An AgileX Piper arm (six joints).
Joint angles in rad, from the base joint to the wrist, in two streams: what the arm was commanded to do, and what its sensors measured. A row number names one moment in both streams.
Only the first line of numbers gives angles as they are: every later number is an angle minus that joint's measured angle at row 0.
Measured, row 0:
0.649, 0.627, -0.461, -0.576, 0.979, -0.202
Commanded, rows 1 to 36:
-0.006, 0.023, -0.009, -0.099, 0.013, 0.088
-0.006, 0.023, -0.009, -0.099, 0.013, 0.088
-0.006, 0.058, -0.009, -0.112, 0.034, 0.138
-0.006, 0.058, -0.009, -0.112, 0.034, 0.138
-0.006, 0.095, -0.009, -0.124, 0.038, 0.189
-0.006, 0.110, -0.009, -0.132, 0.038, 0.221
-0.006, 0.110, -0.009, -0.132, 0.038, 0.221
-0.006, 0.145, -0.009, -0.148, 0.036, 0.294
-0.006, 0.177, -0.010, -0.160, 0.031, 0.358
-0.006, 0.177, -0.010, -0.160, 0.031, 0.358
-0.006, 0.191, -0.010, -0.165, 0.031, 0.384
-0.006, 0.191, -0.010, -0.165, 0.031, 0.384
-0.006, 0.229, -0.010, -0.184, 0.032, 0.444
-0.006, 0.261, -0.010, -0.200, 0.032, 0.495
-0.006, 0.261, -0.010, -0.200, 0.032, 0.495
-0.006, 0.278, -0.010, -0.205, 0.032, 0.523
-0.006, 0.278, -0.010, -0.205, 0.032, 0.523
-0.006, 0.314, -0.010, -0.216, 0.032, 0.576
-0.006, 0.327, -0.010, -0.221, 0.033, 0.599
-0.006, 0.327, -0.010, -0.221, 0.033, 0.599
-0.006, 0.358, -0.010, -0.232, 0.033, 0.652
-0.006, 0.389, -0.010, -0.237, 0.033, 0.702
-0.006, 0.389, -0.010, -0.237, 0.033, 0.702
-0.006, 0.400, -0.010, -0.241, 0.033, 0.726
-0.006, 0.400, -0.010, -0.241, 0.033, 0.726
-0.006, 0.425, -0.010, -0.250, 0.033, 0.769
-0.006, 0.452, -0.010, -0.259, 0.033, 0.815
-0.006, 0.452, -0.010, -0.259, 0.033, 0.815
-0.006, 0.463, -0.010, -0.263, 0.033, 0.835
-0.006, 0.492, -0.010, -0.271, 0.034, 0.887
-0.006, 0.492, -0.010, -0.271, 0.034, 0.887
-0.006, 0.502, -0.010, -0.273, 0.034, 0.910
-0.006, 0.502, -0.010, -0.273, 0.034, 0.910
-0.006, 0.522, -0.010, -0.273, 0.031, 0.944
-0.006, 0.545, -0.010, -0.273, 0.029, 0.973
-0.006, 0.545, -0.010, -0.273, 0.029, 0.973
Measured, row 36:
0.000, 0.518, 0.000, -0.205, 0.002, 0.921
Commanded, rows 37 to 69:
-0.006, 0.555, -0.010, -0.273, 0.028, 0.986
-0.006, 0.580, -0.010, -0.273, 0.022, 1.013
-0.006, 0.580, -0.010, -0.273, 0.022, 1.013
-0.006, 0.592, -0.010, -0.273, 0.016, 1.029
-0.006, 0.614, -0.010, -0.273, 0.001, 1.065
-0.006, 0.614, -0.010, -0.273, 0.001, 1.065
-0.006, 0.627, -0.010, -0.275, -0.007, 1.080
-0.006, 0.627, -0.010, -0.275, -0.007, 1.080
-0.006, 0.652, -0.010, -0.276, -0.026, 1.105
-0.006, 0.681, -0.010, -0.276, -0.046, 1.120
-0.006, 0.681, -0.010, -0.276, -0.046, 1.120
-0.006, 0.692, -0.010, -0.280, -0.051, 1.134
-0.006, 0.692, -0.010, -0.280, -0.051, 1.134
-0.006, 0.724, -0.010, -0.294, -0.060, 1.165
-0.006, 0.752, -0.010, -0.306, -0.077, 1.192
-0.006, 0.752, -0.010, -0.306, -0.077, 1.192
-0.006, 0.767, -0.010, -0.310, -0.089, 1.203
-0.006, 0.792, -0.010, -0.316, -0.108, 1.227
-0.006, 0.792, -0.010, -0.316, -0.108, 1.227
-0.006, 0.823, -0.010, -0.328, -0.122, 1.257
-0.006, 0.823, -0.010, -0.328, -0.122, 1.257
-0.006, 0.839, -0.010, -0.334, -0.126, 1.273
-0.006, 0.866, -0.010, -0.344, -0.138, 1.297
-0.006, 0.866, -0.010, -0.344, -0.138, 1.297
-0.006, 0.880, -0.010, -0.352, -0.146, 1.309
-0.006, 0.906, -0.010, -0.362, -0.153, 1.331
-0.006, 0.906, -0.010, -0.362, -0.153, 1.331
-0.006, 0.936, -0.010, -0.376, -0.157, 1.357
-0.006, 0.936, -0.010, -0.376, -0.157, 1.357
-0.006, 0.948, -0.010, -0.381, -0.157, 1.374
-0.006, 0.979, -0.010, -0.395, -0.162, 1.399
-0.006, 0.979, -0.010, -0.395, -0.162, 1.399
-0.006, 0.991, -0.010, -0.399, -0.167, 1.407
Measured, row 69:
0.000, 0.974, -0.004, -0.343, -0.216, 1.382
